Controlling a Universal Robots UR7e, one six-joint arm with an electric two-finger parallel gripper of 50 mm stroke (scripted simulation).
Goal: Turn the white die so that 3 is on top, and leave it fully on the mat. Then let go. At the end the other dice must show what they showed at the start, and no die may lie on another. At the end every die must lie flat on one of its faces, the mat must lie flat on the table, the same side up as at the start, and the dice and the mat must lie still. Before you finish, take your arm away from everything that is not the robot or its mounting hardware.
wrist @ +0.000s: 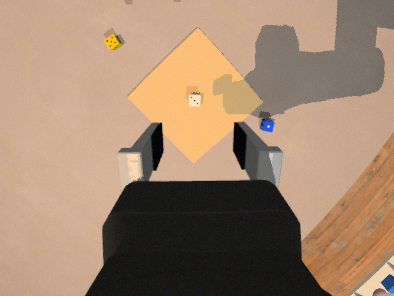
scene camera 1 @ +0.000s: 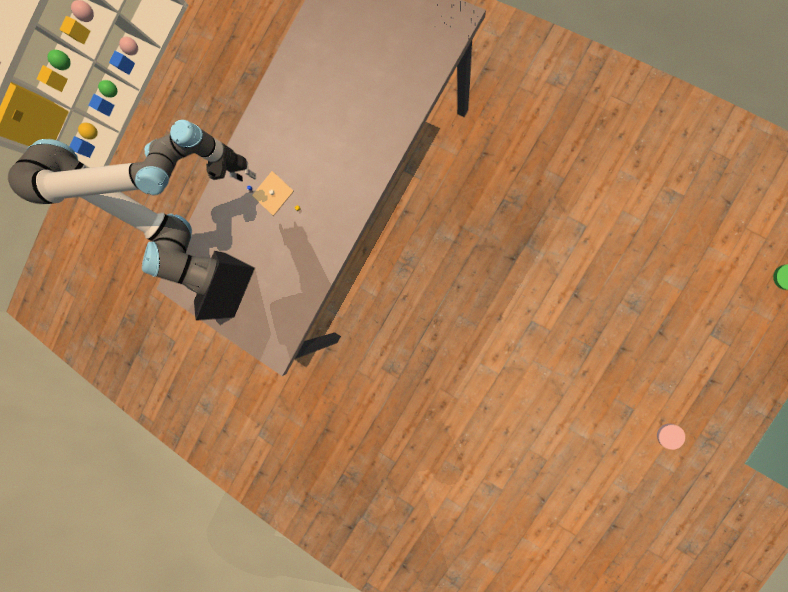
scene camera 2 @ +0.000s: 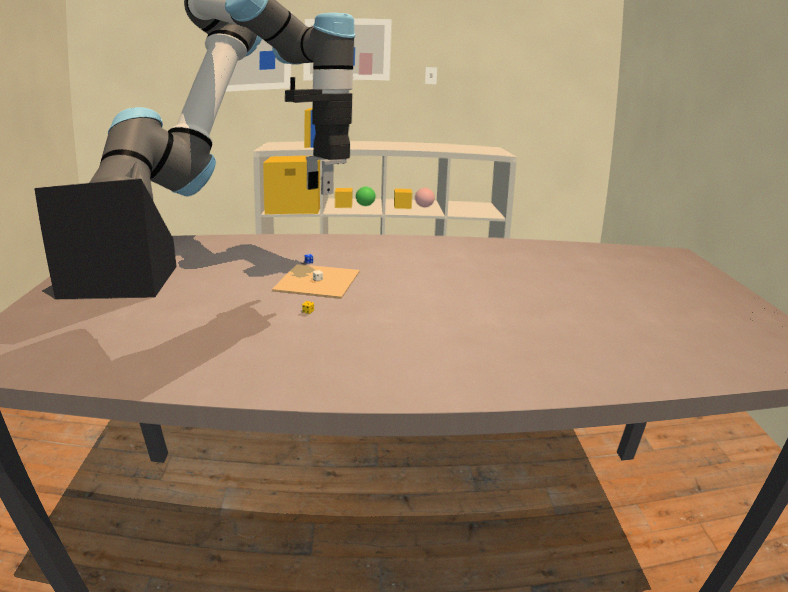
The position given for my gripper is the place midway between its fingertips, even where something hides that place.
In view: my gripper [scene camera 2: 319, 191] and a mat [scene camera 2: 336, 281].
The mat is seen too in the wrist view [wrist: 196, 66] and in scene camera 1 [scene camera 1: 282, 191]. My gripper shows as well in the wrist view [wrist: 198, 136].
